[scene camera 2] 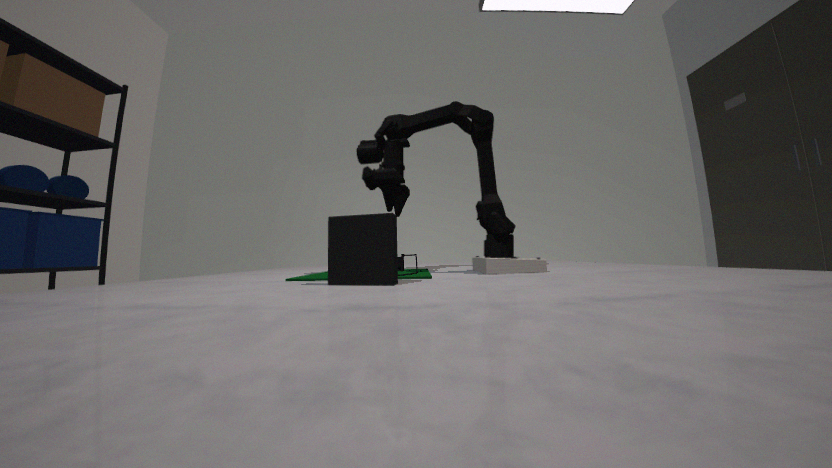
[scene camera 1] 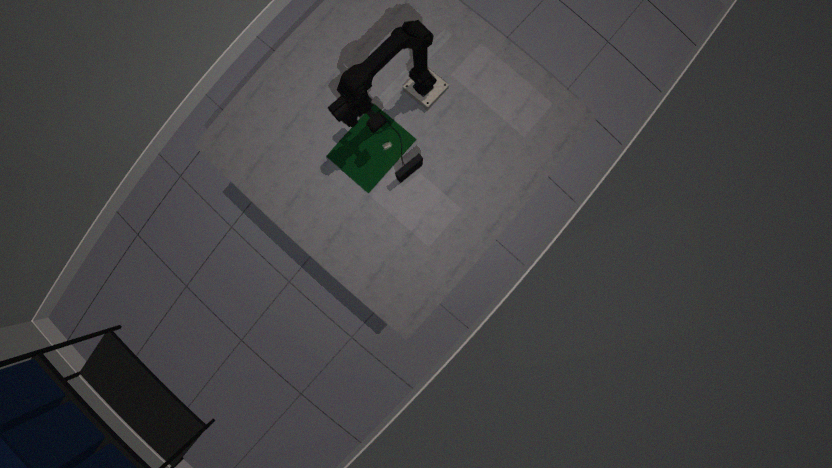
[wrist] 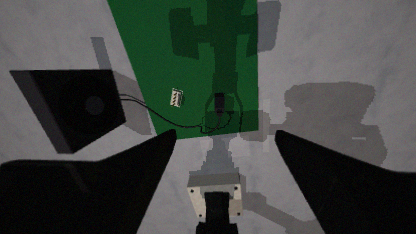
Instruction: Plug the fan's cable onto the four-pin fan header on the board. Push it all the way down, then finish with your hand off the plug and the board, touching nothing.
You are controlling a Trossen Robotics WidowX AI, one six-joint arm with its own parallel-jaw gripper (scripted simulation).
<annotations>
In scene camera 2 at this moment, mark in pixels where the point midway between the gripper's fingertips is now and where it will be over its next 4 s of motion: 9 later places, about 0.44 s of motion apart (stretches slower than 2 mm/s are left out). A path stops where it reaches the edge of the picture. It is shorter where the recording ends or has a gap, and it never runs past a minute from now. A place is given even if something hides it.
My gripper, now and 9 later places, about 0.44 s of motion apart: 393, 214; 396, 247; 394, 253; 394, 261; 395, 265; 394, 249; 392, 249; 390, 248; 389, 248; 388, 248
</annotations>
